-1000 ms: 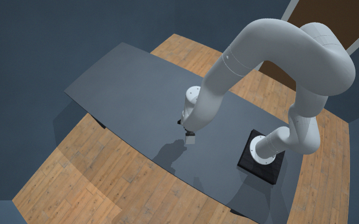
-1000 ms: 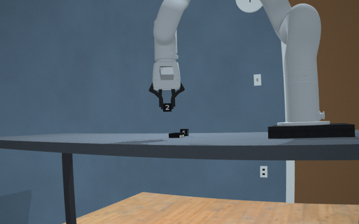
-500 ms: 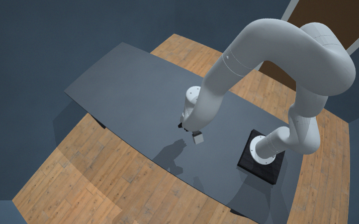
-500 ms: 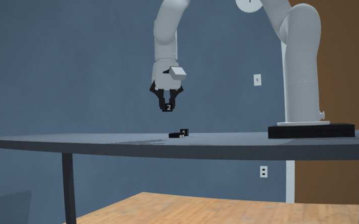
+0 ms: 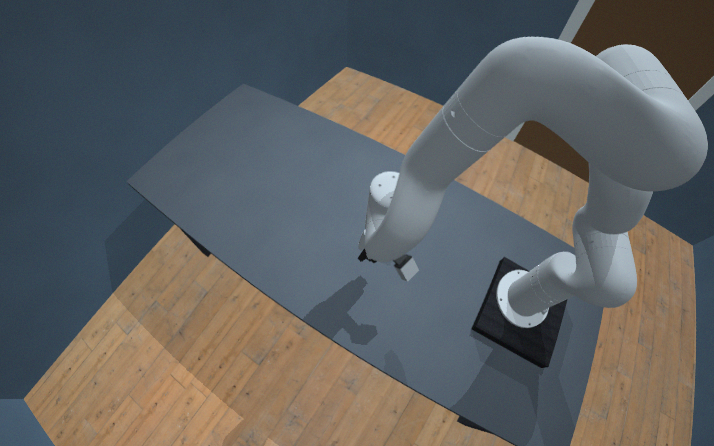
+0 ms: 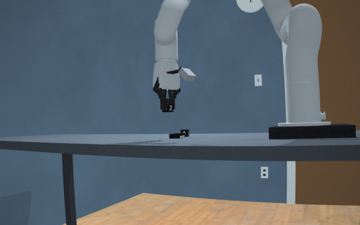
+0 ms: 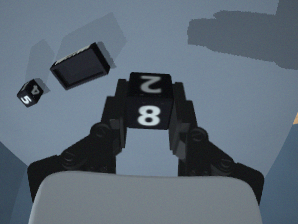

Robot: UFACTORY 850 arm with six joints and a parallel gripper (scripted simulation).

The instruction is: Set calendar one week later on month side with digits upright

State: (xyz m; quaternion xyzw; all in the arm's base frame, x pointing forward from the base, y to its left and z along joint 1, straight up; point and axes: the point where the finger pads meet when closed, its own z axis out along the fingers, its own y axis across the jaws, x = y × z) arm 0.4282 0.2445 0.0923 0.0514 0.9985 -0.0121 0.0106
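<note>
The calendar cube is 1 cm below my hand. From my hand the other things lie so: black tray (4 cm ahead, 10 cm to the right, 12 cm below).
</note>
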